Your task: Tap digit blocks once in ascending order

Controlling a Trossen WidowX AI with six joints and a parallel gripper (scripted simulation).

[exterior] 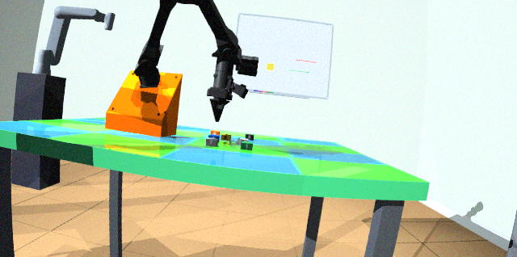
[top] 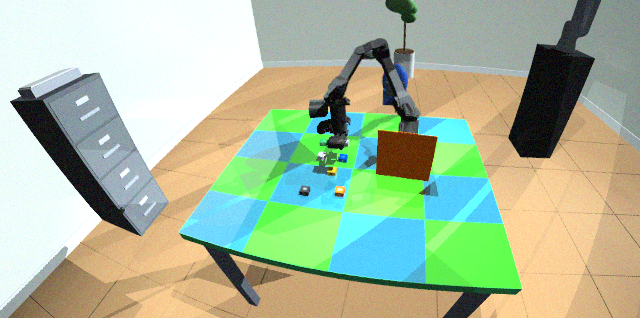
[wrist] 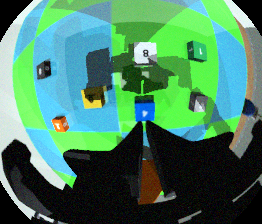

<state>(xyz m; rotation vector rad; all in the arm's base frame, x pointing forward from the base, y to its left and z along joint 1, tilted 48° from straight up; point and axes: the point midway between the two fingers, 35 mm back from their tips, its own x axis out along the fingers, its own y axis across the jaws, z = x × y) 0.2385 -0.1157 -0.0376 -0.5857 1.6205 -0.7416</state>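
The blue block is 10 mm to the right of my gripper tip and 50 mm below it. Also, from my gripper tip: green block (100 mm ahead, 110 mm to the right, 50 mm below); then grey block (120 mm to the right, 50 mm below); then yellow block (30 mm ahead, 80 mm to the left, 50 mm below).
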